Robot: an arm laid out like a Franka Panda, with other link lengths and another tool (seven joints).
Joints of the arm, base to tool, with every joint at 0 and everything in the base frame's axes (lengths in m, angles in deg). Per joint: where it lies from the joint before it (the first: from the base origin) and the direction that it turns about. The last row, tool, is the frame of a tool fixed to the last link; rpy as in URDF.
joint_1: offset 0 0 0.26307 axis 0 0 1
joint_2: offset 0 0 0 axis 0 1 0
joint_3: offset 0 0 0.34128 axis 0 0 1
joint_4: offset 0.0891 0 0 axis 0 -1 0
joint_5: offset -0.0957 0 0.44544 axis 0 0 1
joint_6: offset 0 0 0 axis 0 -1 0
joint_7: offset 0.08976 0 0 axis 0 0 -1
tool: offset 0.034 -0.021 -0.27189 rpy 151.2 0 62.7
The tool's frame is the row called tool.
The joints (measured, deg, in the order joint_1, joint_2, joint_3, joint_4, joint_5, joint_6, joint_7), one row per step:
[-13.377, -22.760, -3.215, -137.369, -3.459, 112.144, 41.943]
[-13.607, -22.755, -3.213, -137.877, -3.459, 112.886, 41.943]
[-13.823, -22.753, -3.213, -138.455, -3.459, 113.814, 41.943]
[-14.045, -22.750, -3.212, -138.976, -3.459, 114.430, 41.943]
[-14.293, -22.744, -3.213, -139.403, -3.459, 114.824, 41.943]
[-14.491, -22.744, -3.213, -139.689, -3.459, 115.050, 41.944]
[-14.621, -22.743, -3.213, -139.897, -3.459, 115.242, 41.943]
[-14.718, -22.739, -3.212, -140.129, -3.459, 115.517, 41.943]
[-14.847, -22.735, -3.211, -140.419, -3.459, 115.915, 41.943]
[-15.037, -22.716, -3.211, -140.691, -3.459, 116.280, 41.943]
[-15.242, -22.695, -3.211, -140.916, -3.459, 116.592, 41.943]
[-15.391, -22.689, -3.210, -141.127, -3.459, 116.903, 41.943]
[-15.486, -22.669, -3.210, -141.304, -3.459, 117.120, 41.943]
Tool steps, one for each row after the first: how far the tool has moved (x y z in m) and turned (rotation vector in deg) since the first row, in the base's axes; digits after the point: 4 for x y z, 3 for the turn. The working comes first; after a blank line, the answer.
Tool pose at each row, in the base's axes (x y z in m, rotation vector in deg; the steps are taken from these numbers as rounded here):
[0.4514, -0.1852, 0.2389, 149.945, 8.635, -1.937]
[0.4510, -0.1868, 0.2352, 149.908, 8.302, -1.714]
[0.4510, -0.1884, 0.2313, 149.838, 7.952, -1.335]
[0.4498, -0.1898, 0.2274, 149.838, 7.671, -1.282]
[0.4481, -0.1913, 0.2240, 149.877, 7.388, -1.405]
[0.4467, -0.1925, 0.2217, 149.915, 7.166, -1.541]
[0.4458, -0.1933, 0.2200, 149.933, 7.016, -1.601]
[0.4452, -0.1939, 0.2183, 149.933, 6.895, -1.579]
[0.4447, -0.1947, 0.2162, 149.917, 6.715, -1.485]
[0.4440, -0.1960, 0.2141, 149.913, 6.464, -1.451]
[0.4432, -0.1975, 0.2124, 149.911, 6.191, -1.433]
[0.4428, -0.1985, 0.2108, 149.896, 5.983, -1.361]
[0.4423, -0.1991, 0.2094, 149.899, 5.866, -1.364]

[-0.0004, -0.0016, -0.0037, -0.048, -0.224, -0.192]
[-0.0004, -0.0032, -0.0076, -0.124, -0.564, -0.366]
[-0.0016, -0.0046, -0.0115, -0.137, -0.656, -0.556]
[-0.0033, -0.0061, -0.0149, -0.116, -0.621, -0.782]
[-0.0047, -0.0073, -0.0172, -0.093, -0.565, -0.968]
[-0.0056, -0.0081, -0.0189, -0.085, -0.551, -1.087]
[-0.0062, -0.0087, -0.0206, -0.089, -0.590, -1.169]
[-0.0067, -0.0095, -0.0227, -0.111, -0.692, -1.278]
[-0.0074, -0.0108, -0.0248, -0.125, -0.764, -1.450]
[-0.0082, -0.0123, -0.0265, -0.138, -0.829, -1.641]
[-0.0086, -0.0133, -0.0281, -0.159, -0.921, -1.775]
[-0.0091, -0.0139, -0.0295, -0.161, -0.941, -1.859]

